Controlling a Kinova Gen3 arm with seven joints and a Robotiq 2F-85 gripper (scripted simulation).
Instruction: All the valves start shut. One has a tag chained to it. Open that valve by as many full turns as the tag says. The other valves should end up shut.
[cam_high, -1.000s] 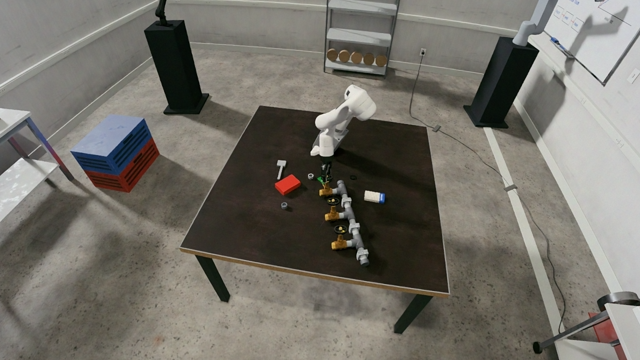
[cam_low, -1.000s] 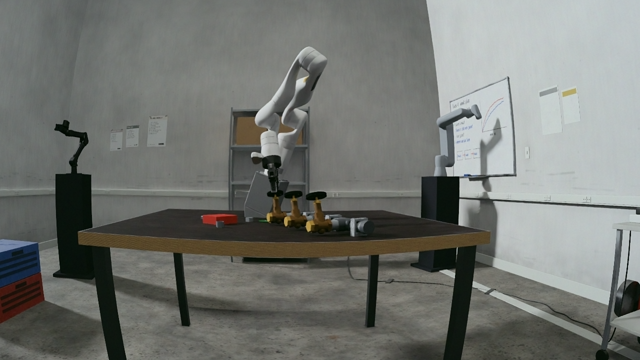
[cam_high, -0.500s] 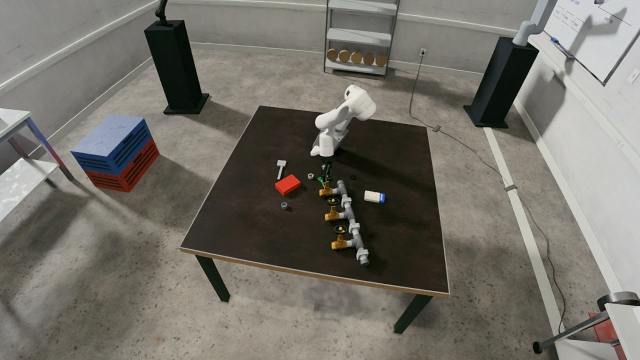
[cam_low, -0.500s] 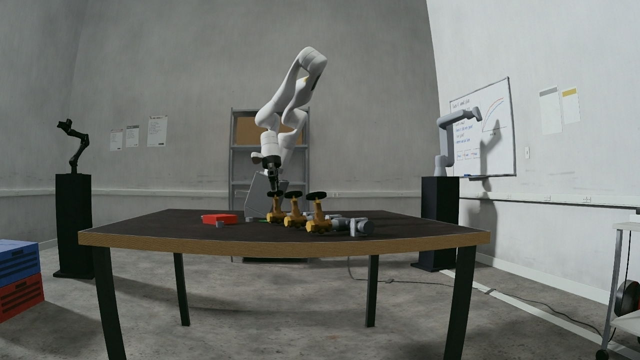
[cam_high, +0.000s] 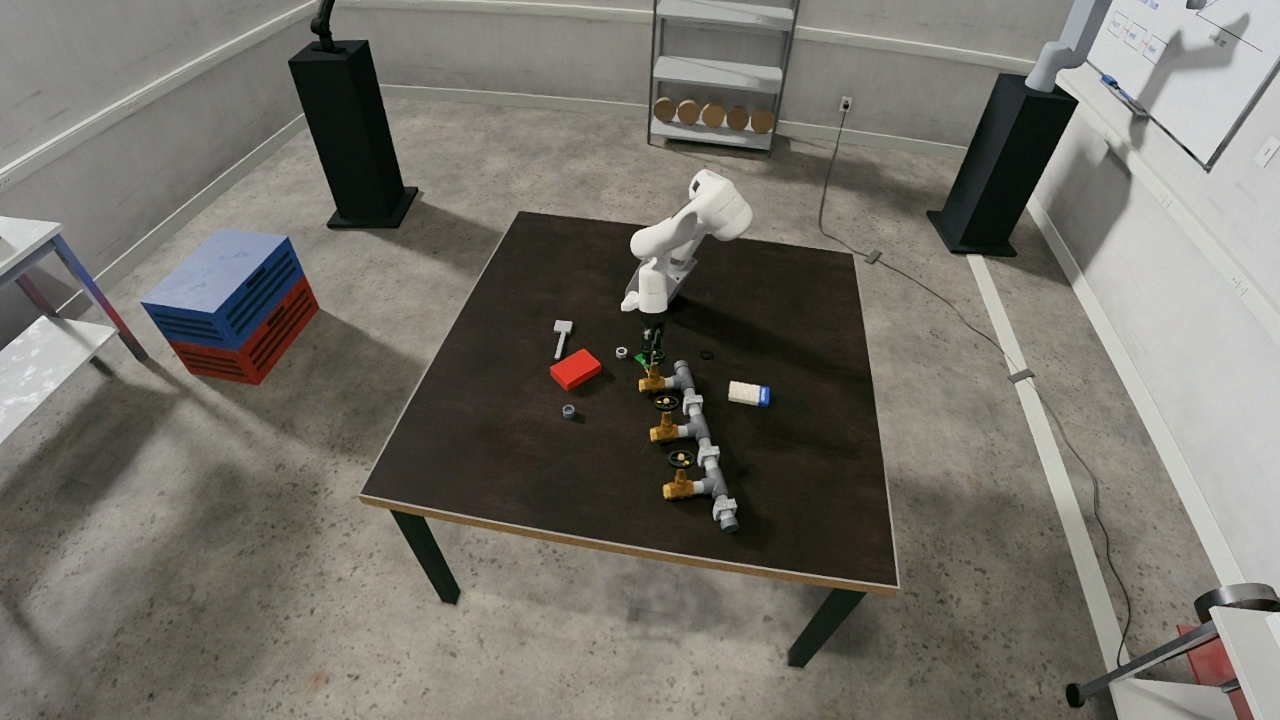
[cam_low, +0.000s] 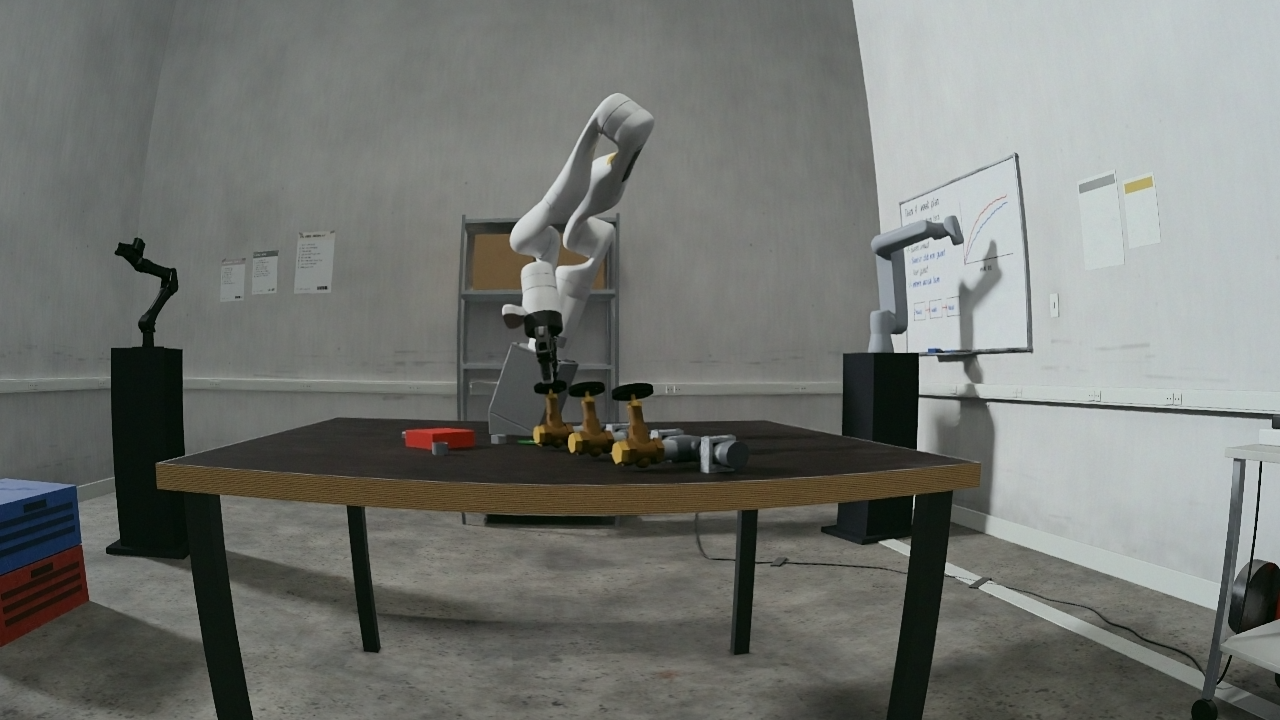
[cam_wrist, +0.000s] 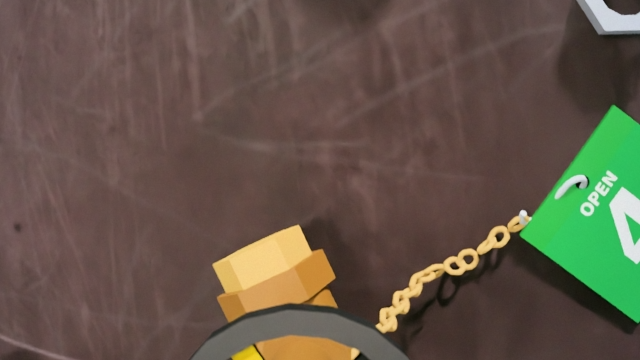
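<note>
My gripper is now 90 mm past the green tag, 20 mm to the left of it and 110 mm above it. The rest, counted from my hand: white-and-blue box 40 mm ahead, 270 mm to the left, 110 mm below; then red block 30 mm behind, 220 mm to the right, 100 mm below; then small grey ring 120 mm ahead, 220 mm to the right, 110 mm below.
</note>
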